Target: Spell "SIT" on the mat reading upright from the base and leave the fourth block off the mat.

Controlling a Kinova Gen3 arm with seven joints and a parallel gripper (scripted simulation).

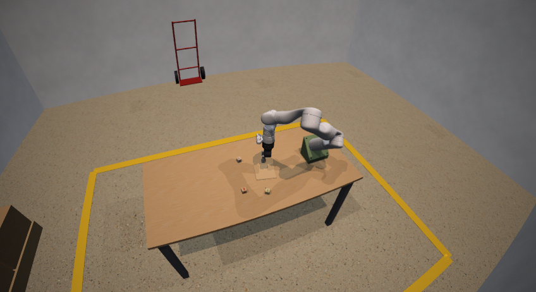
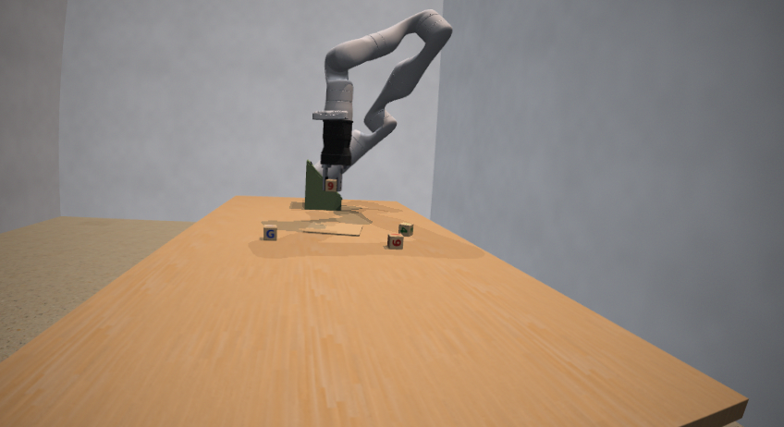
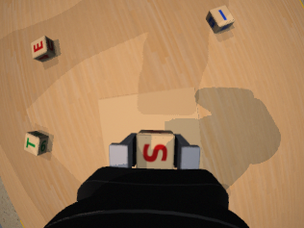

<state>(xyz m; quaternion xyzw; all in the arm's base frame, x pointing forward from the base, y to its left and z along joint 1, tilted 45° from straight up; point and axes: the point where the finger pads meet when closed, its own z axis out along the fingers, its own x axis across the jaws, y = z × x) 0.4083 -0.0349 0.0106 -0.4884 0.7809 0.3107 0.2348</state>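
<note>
My hand is 120 mm above the tan mat, 10 mm to the right of it and 10 mm past it. From my hand the other things lie so: green-marked block: 190 mm to the left, 100 mm below, 60 mm ahead; blue-marked block: 150 mm to the right, 120 mm ahead, 100 mm below; E block: 190 mm ahead, 120 mm to the left, 100 mm below.
</note>
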